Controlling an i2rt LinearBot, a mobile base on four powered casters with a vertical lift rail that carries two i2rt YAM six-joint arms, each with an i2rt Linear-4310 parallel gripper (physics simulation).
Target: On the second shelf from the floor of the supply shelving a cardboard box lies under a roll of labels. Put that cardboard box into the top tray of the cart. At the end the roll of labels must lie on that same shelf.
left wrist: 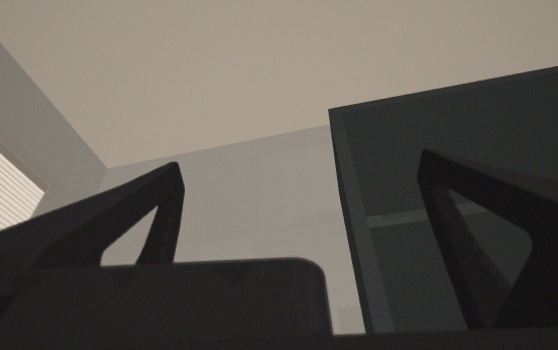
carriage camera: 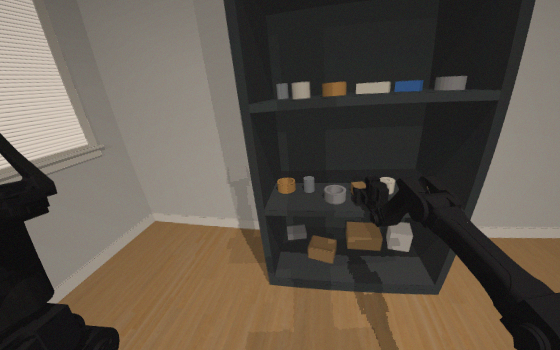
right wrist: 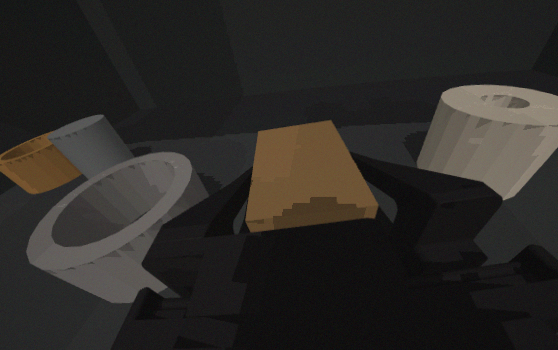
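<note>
The small brown cardboard box (carriage camera: 357,186) (right wrist: 310,165) is on the second shelf (carriage camera: 295,206) of the dark supply shelving (carriage camera: 260,200). My right gripper (carriage camera: 365,188) (right wrist: 300,166) is shut on it, one finger along each side; whether its underside touches the shelf is hidden. The cream roll of labels (carriage camera: 388,184) (right wrist: 467,135) stands upright on the same shelf, to the right of the box and apart from it. My left gripper (left wrist: 299,168) is open and empty, tilted up toward the ceiling, away from the shelf goods. The cart does not show in these views.
A grey ring-shaped roll (carriage camera: 335,195) (right wrist: 170,175) stands close left of my right gripper. A grey cylinder (carriage camera: 309,184) (right wrist: 92,145) and an orange ring-shaped roll (carriage camera: 286,187) (right wrist: 45,172) stand farther left. Boxes (carriage camera: 364,236) lie below; several goods stand on the shelf above (carriage camera: 370,101).
</note>
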